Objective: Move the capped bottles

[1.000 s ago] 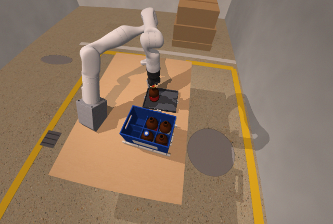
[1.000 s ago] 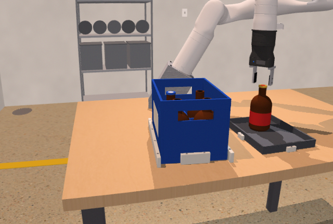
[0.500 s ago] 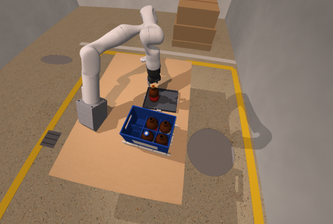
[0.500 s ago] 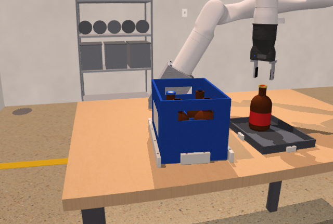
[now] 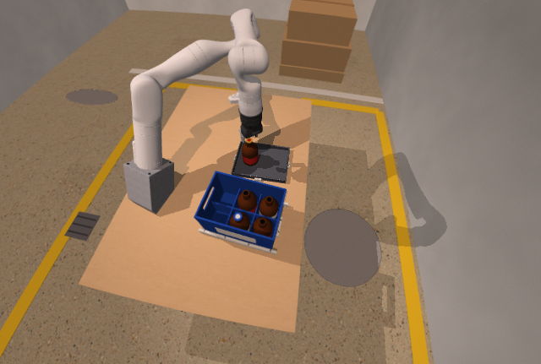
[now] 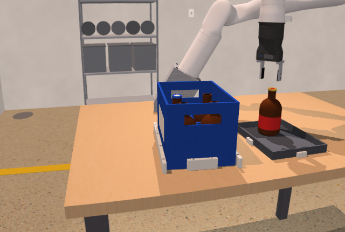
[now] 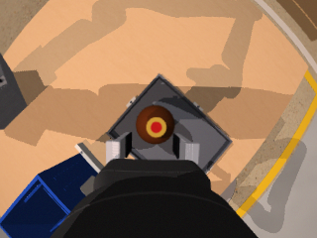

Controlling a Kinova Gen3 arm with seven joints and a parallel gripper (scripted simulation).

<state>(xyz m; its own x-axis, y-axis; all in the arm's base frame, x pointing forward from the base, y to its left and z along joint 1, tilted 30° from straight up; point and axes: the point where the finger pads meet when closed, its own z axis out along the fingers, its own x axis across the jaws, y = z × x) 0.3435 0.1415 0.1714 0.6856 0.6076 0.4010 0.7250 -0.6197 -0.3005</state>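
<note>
My hand is 26 cm to the left of the blue crate, 12 cm above it and 6 cm short of it. Also, from my hand: dark tray 20 cm below, 5 cm ahead, 2 cm to the left.
</note>
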